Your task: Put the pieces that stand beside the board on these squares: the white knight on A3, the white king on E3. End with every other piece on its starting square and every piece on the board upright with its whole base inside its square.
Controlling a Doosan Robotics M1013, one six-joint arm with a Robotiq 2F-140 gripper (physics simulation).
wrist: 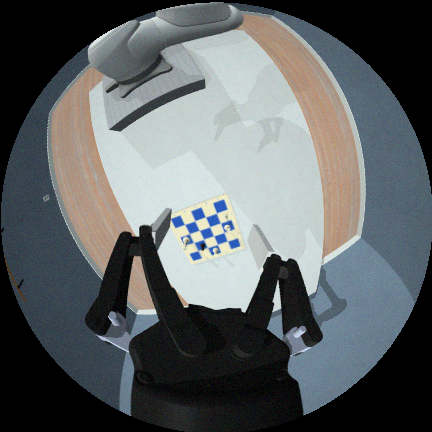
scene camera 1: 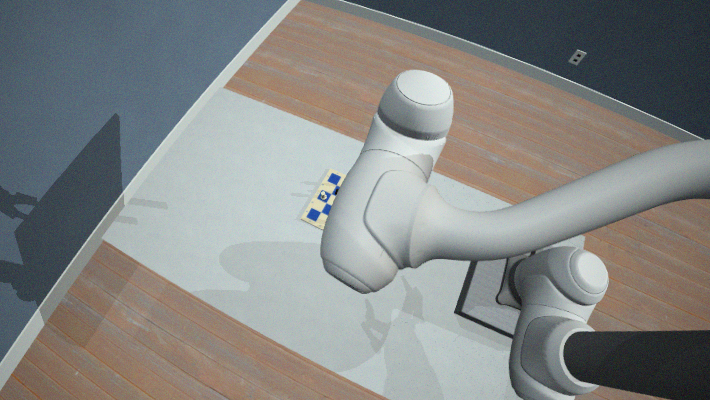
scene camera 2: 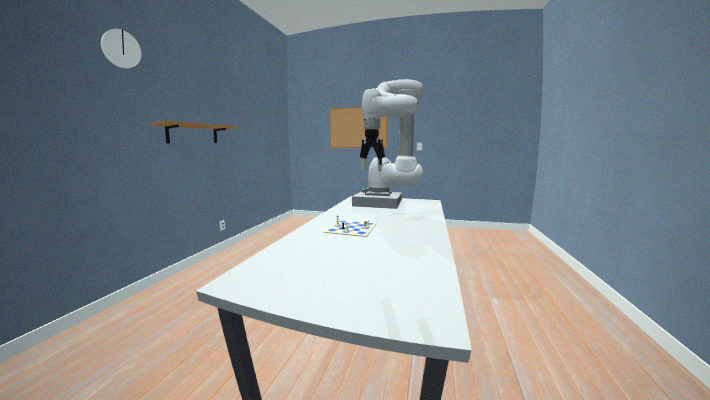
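Seen in the pictures: gripper, fingertip midpoint: (wrist: 210,225) (scene camera 2: 371,170); arm's base at its link origin: (wrist: 140,69) (scene camera 1: 527,284) (scene camera 2: 378,194).
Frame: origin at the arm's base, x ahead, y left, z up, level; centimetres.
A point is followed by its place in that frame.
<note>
The chessboard (scene camera 1: 306,218) @(z -5.9, x 73.8, y 4.7 cm) (scene camera 2: 346,234) @(z -6.4, x 74.8, y -4.4 cm) (wrist: 175,215) @(z -5.9, x 53.7, y -11.3 cm) lies on the table, partly hidden by the arm in scene camera 1. The white king (scene camera 2: 337,220) @(z -3.1, x 63.7, y -12.4 cm) (wrist: 185,242) @(z -3.2, x 63.0, y -12.1 cm) stands on E3, seemingly upright. The white knight (wrist: 228,227) @(z -3.1, x 63.7, y 3.3 cm) appears to stand on A3; its base edges are too small to judge. Another white piece (wrist: 225,217) @(z -3.8, x 60.4, y 3.7 cm) is beside it on A2. A black piece (scene camera 2: 343,226) @(z -4.7, x 68.1, y -7.8 cm) (wrist: 203,246) @(z -4.6, x 67.8, y -7.6 cm) is on D4, and a white piece (scene camera 1: 323,195) @(z -2.8, x 71.2, y -4.2 cm) (scene camera 2: 347,229) @(z -4.8, x 72.1, y -4.6 cm) (wrist: 215,251) @(z -4.4, x 71.4, y -4.6 cm) on C5. My gripper (scene camera 2: 372,166) @(z 21.8, x 49.6, y 3.3 cm) (wrist: 210,225) @(z 21.8, x 49.6, y 3.3 cm) is open and empty, high above the table, apart from all pieces; the arm hides it in scene camera 1.
The robot's grey base block (scene camera 1: 486,295) @(z 0.4, x 12.0, y 8.0 cm) (scene camera 2: 376,201) @(z -2.1, x 17.4, y 1.0 cm) (wrist: 150,95) @(z 0.6, x 15.6, y -0.2 cm) stands at the far end of the white table (scene camera 1: 190,200) @(z -6.6, x 115.6, y 14.8 cm) (scene camera 2: 350,280) @(z -6.5, x 115.2, y 8.3 cm) (wrist: 280,210) @(z -6.6, x 67.4, y 22.6 cm). A wall shelf (scene camera 2: 192,125) and a cork board (scene camera 2: 345,127) are on the walls, away from the table.
</note>
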